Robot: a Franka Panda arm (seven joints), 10 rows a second.
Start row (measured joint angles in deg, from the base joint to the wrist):
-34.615 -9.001 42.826 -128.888 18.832 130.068 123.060
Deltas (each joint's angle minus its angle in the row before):
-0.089 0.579 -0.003 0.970 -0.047 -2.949 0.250
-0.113 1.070 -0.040 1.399 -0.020 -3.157 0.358
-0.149 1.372 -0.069 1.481 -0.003 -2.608 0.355
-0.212 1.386 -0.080 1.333 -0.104 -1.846 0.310
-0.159 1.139 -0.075 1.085 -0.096 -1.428 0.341
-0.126 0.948 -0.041 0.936 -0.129 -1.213 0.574
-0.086 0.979 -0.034 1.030 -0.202 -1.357 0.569
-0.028 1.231 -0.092 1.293 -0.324 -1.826 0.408
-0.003 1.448 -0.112 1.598 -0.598 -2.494 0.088
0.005 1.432 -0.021 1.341 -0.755 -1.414 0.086
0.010 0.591 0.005 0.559 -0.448 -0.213 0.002
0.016 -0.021 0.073 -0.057 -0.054 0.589 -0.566
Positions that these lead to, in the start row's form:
-34.704 -8.422 42.823 -127.918 18.785 127.119 123.310
-34.817 -7.352 42.783 -126.519 18.765 123.962 123.668
-34.966 -5.980 42.714 -125.038 18.762 121.354 124.023
-35.178 -4.594 42.634 -123.705 18.658 119.508 124.333
-35.337 -3.455 42.559 -122.620 18.562 118.080 124.674
-35.463 -2.507 42.518 -121.684 18.433 116.867 125.248
-35.549 -1.528 42.484 -120.654 18.231 115.510 125.817
-35.577 -0.297 42.392 -119.361 17.907 113.684 126.225
-35.580 1.151 42.280 -117.763 17.309 111.190 126.313
-35.575 2.583 42.259 -116.422 16.554 109.776 126.399
-35.565 3.174 42.264 -115.863 16.106 109.563 126.401
-35.549 3.153 42.337 -115.920 16.052 110.152 125.835

